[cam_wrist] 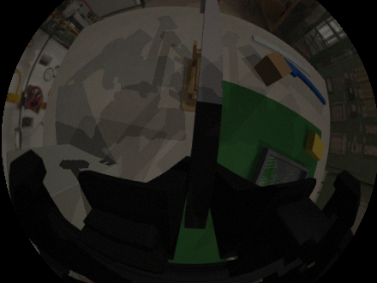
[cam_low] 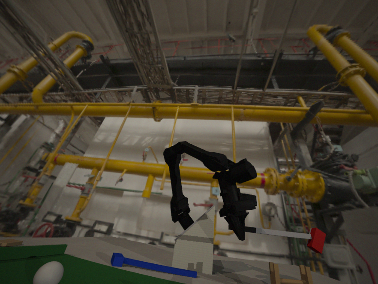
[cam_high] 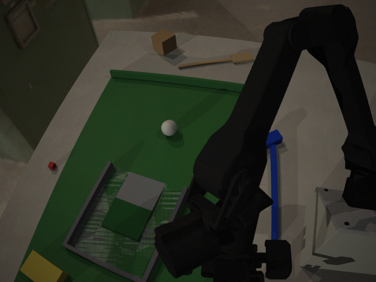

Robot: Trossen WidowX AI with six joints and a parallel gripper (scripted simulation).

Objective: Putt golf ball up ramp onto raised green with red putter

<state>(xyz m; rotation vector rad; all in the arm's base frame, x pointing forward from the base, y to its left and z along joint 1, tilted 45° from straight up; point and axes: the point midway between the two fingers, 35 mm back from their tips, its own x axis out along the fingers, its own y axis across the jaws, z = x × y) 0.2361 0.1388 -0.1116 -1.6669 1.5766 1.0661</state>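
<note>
Now: the blue putter 28 cm to the right of my gripper tip, 11 cm below it and 6 cm behind it. Also, from my gripper tip: green mat (25 cm ahead, 21 cm to the right, 12 cm below); then white golf ball (37 cm to the right, 23 cm ahead, 10 cm below); then yellow block (40 cm ahead, 11 cm below, 9 cm to the left).
</note>
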